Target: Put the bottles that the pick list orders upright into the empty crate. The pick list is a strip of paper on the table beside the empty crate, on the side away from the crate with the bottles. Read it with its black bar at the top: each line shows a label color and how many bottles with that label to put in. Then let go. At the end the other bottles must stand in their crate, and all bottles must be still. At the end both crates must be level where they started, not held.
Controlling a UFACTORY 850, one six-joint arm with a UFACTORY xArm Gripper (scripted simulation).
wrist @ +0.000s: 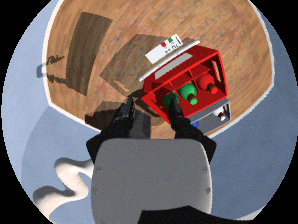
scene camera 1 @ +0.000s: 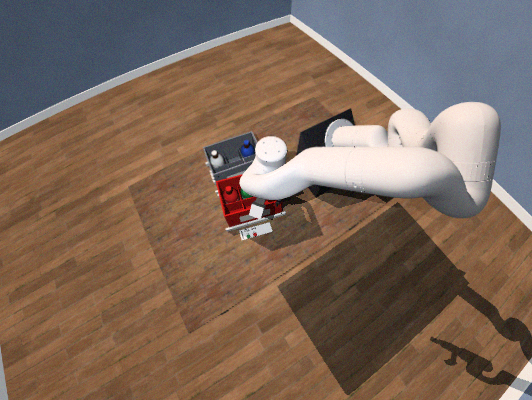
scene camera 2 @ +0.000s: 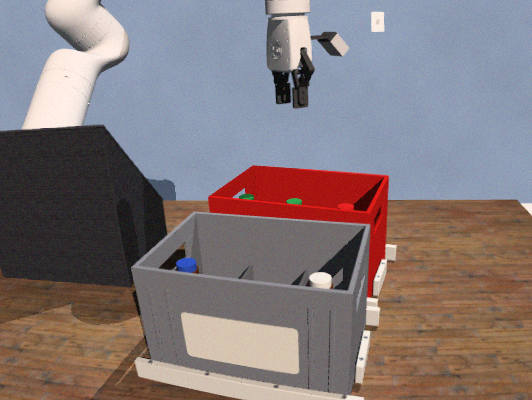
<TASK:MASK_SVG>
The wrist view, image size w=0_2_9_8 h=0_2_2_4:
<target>gripper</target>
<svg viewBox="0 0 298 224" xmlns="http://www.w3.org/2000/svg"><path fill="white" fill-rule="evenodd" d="M86 142L87 150L94 164L91 182L91 207L95 224L248 224L252 221L231 220L210 215L212 181L209 164L217 144L206 135L204 136L202 131L191 125L191 121L184 117L176 97L171 98L168 109L171 129L176 132L174 139L129 138L128 131L131 130L133 125L135 107L133 98L128 97L119 117L116 117L113 123L103 129L99 135L97 134Z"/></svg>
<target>red crate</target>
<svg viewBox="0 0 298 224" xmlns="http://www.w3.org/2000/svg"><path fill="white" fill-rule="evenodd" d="M218 50L194 45L177 55L144 79L141 99L170 125L168 109L163 106L162 97L174 90L179 99L178 105L181 106L185 118L227 97L226 78ZM190 81L194 83L197 90L195 96L197 103L194 105L190 104L189 100L181 99L178 91L179 87ZM194 79L208 72L214 78L214 85L217 88L216 94L212 94L209 90L201 90Z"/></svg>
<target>grey crate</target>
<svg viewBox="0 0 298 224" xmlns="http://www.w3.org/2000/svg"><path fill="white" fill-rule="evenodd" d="M230 102L227 98L223 98L186 118L191 121L191 124L198 121L197 128L205 135L231 121ZM213 112L223 107L225 119L221 120L219 116L213 115Z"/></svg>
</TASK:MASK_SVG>
